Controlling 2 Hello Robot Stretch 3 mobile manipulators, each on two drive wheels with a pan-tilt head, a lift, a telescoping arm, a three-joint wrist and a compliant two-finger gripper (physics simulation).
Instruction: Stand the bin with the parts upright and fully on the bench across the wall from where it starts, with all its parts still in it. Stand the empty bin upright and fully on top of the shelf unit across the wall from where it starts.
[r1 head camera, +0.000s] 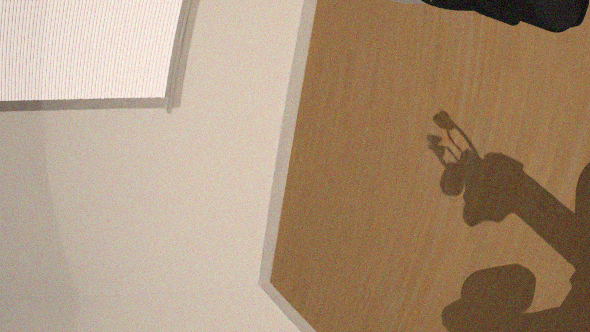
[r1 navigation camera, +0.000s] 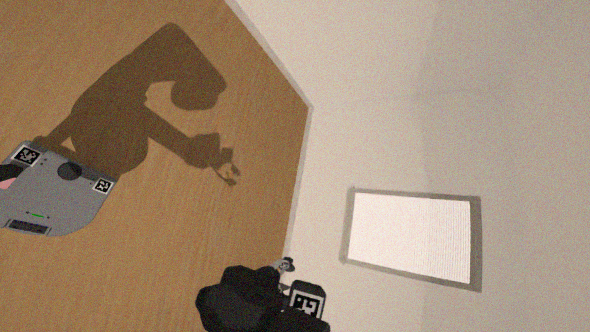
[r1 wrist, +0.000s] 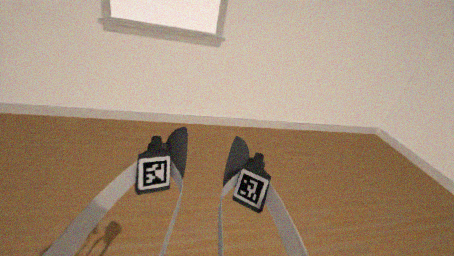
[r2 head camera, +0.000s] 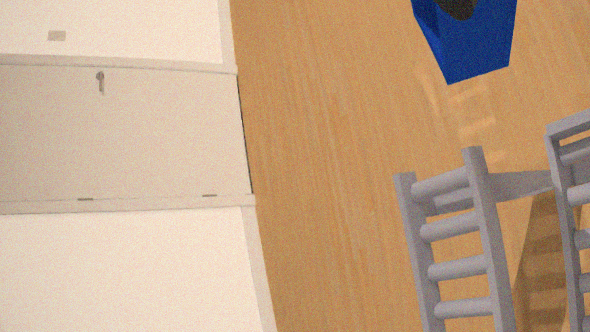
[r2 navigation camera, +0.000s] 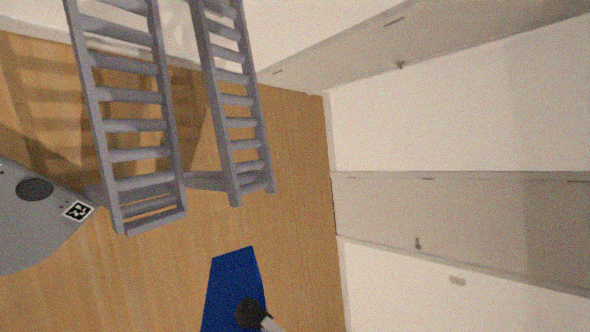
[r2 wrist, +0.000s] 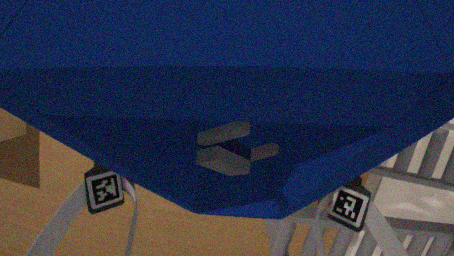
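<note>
In the r1 wrist view, r1's gripper is open, with a gap between its two fingertips and floor and wall behind. The r2 gripper is shut on the blue bin with the parts, with a finger on each side of it. One black fingertip presses on a side wall of the bin. Several grey-brown parts lie together inside the bin. The bin's exact tilt is hard to tell. The empty bin, the bench and the shelf unit cannot be identified in these views.
Grey ladder-like frames stand close to r2's base and the held bin. A pale wall with ledges borders the floor. Near r1 are a wall corner and a bright window.
</note>
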